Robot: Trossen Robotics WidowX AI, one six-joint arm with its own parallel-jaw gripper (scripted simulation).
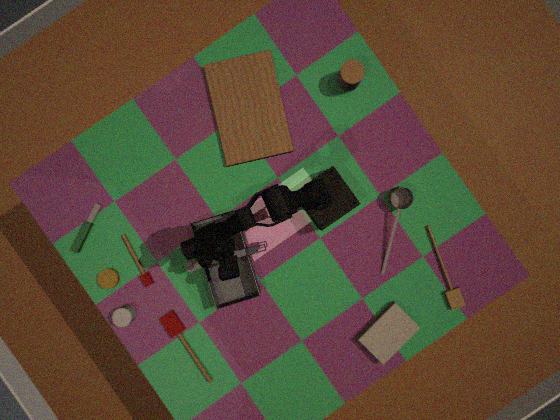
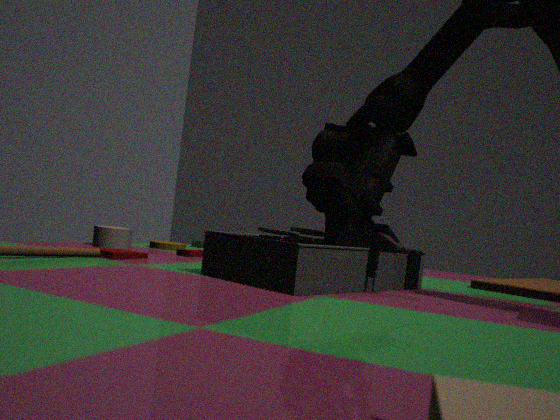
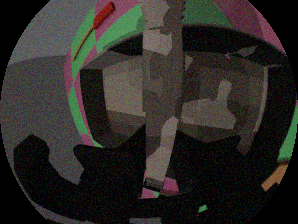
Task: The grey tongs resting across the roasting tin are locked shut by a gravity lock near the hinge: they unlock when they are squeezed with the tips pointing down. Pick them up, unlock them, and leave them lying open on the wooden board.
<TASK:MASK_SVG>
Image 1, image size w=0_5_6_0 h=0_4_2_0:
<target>my gripper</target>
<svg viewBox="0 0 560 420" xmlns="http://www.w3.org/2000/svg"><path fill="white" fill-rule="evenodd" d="M234 239L230 239L228 245L215 255L209 257L209 255L205 256L203 254L197 257L200 266L203 268L211 266L214 259L216 261L219 260L220 267L218 268L218 273L222 281L240 276L237 255L233 255L235 254Z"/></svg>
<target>beige block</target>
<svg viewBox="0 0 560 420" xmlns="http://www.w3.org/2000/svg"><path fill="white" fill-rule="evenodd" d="M395 301L392 301L356 337L383 365L420 329Z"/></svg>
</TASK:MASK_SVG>
